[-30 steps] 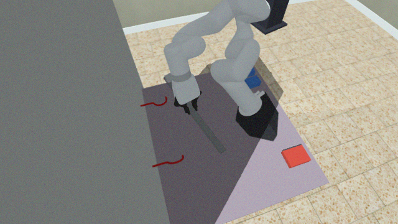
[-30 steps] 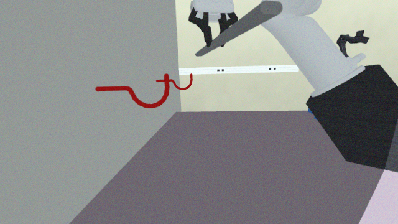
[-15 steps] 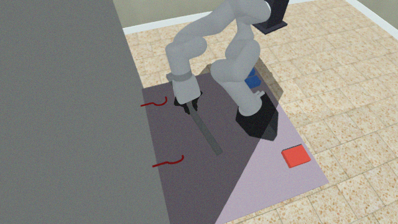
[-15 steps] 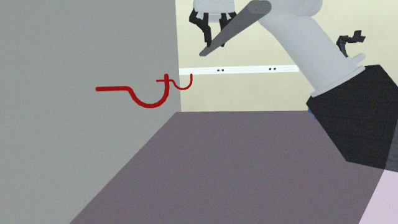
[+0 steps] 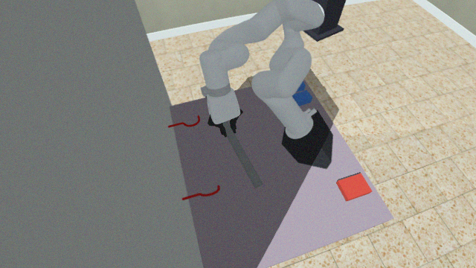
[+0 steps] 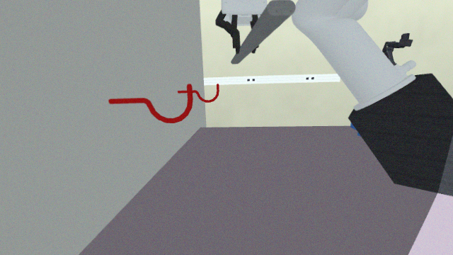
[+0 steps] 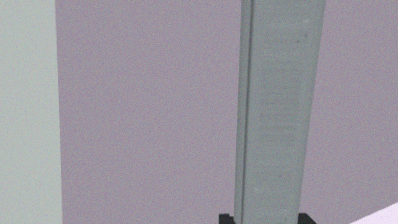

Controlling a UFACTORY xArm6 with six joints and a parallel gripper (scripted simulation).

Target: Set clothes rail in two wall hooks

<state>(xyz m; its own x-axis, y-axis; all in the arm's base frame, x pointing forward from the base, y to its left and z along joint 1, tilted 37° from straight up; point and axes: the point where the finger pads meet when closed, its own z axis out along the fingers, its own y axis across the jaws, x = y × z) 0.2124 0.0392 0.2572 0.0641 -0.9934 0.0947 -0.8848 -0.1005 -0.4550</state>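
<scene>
The grey clothes rail is 2 cm below my hand. Round my hand: red flat block: 40 cm behind, 39 cm to the left, 29 cm below; grey wall: 24 cm ahead, 13 cm above, 6 cm to the right.
</scene>
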